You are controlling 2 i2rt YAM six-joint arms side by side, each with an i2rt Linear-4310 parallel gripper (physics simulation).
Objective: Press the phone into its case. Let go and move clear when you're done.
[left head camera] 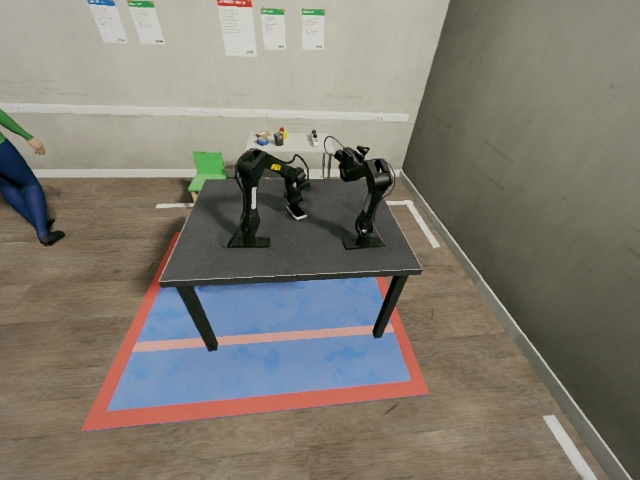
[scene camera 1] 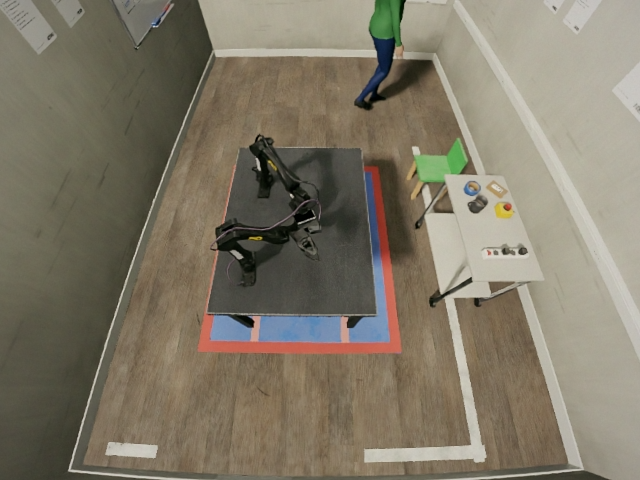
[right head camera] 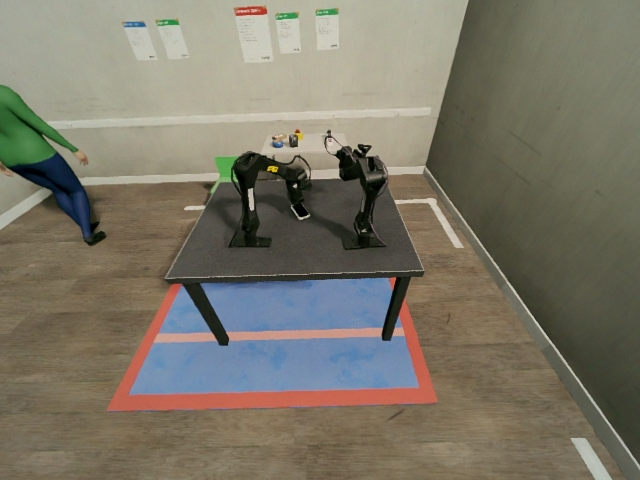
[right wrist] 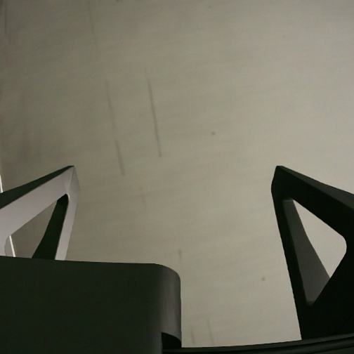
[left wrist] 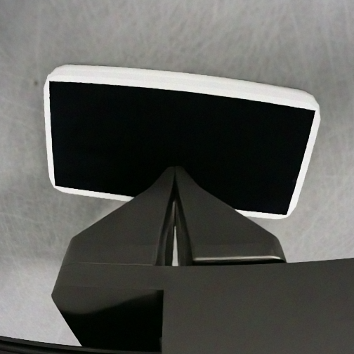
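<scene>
The black-screened phone [left wrist: 150, 130] [left head camera: 297, 210] [right head camera: 300, 210] [scene camera 1: 306, 217] lies screen up on the dark table, inside a white case [left wrist: 200, 84] whose rim shows all around it except where my fingers hide it. My left gripper [left wrist: 174, 177] is shut and empty, pointing down with its fingertips over the phone's screen near the middle of one long side; whether they touch the screen I cannot tell. My right gripper [right wrist: 175, 176] is open and empty, raised high above the table, with a bare wall behind it in the right wrist view.
The black table [left head camera: 289, 258] [right head camera: 294, 258] [scene camera 1: 330, 289] carries both arm bases. A white side table [scene camera 1: 496, 227] with small items and a green chair [left head camera: 208, 164] [scene camera 1: 434, 166] stand beyond its far edge. A person [scene camera 1: 383, 46] in a green top stands off the table's left side in the head views.
</scene>
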